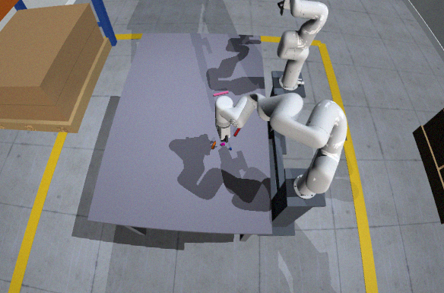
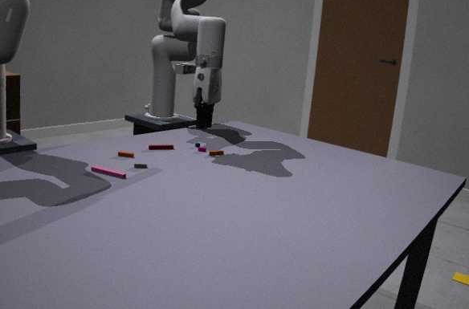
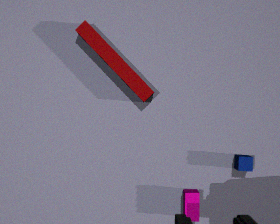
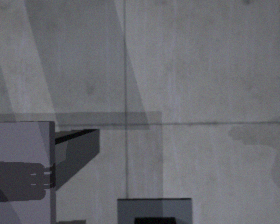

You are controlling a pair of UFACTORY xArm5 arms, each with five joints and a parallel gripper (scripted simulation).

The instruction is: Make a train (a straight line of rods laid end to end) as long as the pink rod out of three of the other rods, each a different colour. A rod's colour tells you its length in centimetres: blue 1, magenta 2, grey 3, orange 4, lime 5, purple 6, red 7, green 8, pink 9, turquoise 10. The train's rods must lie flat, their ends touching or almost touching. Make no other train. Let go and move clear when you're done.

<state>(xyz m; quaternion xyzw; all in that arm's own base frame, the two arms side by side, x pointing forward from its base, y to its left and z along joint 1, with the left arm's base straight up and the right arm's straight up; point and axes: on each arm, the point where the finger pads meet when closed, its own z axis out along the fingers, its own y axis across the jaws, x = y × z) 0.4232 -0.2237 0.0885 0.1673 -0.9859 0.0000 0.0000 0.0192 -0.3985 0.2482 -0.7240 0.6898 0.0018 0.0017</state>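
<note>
The magenta rod lies 8 cm below my left hand. From my left hand the other things lie so: grey rod (2 cm ahead, 24 cm to the right, 8 cm below); blue rod (4 cm behind, 3 cm to the left, 8 cm below); red rod (8 cm behind, 8 cm to the right, 8 cm below).
</note>
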